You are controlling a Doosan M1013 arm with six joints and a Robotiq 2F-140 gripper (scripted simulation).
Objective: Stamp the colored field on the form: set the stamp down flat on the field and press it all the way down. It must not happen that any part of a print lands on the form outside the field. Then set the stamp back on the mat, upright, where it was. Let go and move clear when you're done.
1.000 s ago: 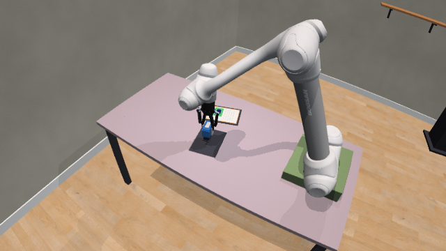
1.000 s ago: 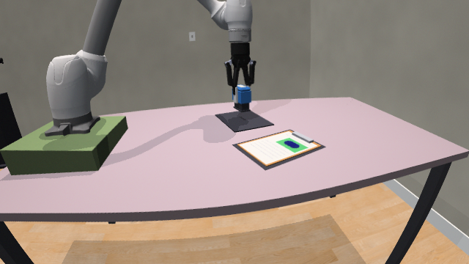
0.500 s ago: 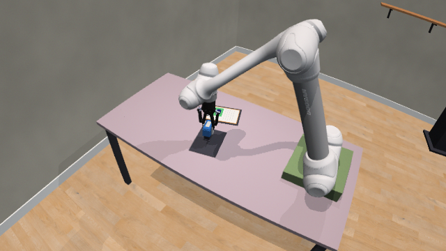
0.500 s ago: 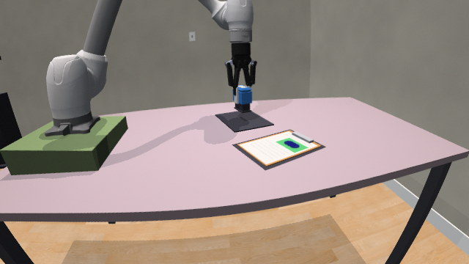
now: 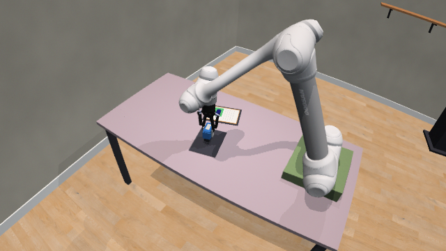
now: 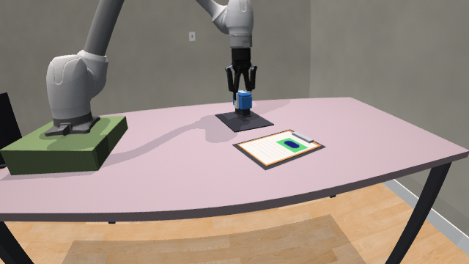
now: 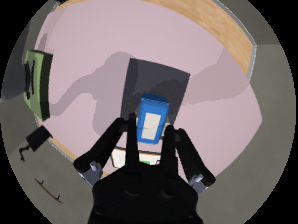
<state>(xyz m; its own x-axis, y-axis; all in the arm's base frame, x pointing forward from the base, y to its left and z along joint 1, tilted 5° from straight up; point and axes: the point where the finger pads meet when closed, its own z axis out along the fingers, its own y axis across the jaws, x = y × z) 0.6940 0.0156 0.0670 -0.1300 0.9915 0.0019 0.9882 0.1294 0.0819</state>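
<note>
The dark mat lies 90 mm below my hand. Round my hand: clipboard: 40 mm ahead, 290 mm to the right, 80 mm below; then blue stamp: 20 mm below.
</note>
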